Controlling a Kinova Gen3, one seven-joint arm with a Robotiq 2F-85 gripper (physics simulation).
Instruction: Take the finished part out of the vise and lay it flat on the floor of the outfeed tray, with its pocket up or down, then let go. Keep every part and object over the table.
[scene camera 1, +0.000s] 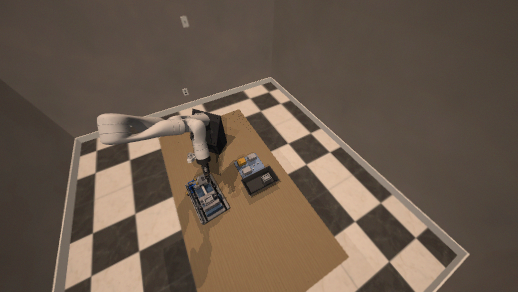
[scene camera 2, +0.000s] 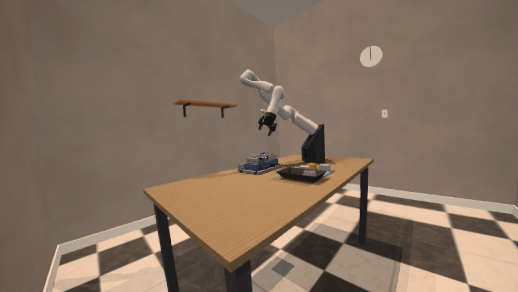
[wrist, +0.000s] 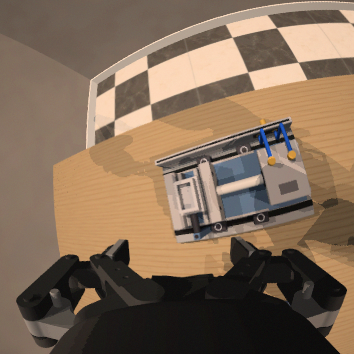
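Seen in the pictures: gripper, fingertip midpoint: (scene camera 1: 208, 178) (scene camera 2: 264, 133) (wrist: 179, 250); arm's base at its link origin: (scene camera 1: 204, 119) (scene camera 2: 314, 130).
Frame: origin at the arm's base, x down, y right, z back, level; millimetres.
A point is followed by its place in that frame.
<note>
The vise (scene camera 1: 214, 210) @[y 279, x 201, z -554 mm] (scene camera 2: 261, 164) @[y 218, x 206, z -505 mm] (wrist: 286, 176) @[y 249, x 162, z -330 mm], grey and blue with two blue levers, stands on the table. The finished part (scene camera 1: 209, 199) @[y 269, x 158, z -493 mm] (wrist: 188, 196) @[y 273, x 157, z -493 mm], a light grey block with its rectangular pocket facing up, sits in the vise at the left end in the wrist view; I cannot make it out in scene camera 2. My gripper (scene camera 1: 207, 179) @[y 215, x 0, z -456 mm] (scene camera 2: 265, 131) @[y 215, x 0, z -456 mm] (wrist: 179, 250) @[y 215, x 0, z -456 mm] is wide open and empty, high above the table, near the levered end of the vise in scene camera 1. The black outfeed tray (scene camera 1: 254, 186) @[y -26, x 246, z -567 mm] (scene camera 2: 299, 175) @[y -99, x 222, z -635 mm] holds a light grey part (scene camera 1: 266, 177) @[y -131, x 226, z -574 mm].
A light blue plate (scene camera 1: 255, 163) @[y -153, x 250, z -417 mm] beside the tray bears an orange block (scene camera 1: 242, 161) @[y -74, x 214, z -359 mm] (scene camera 2: 312, 165) @[y -86, x 220, z -372 mm] and two pale blocks. The black arm base (scene camera 1: 217, 133) @[y -26, x 62, z -126 mm] (scene camera 2: 314, 146) @[y -31, x 121, z -129 mm] stands at the table's far end. The vise stands near one long edge of the table (scene camera 1: 270, 235) @[y 91, x 258, z -874 mm] (scene camera 2: 225, 210) @[y 12, x 258, z -1056 mm] (wrist: 110, 200) @[y 346, x 258, z -768 mm].
</note>
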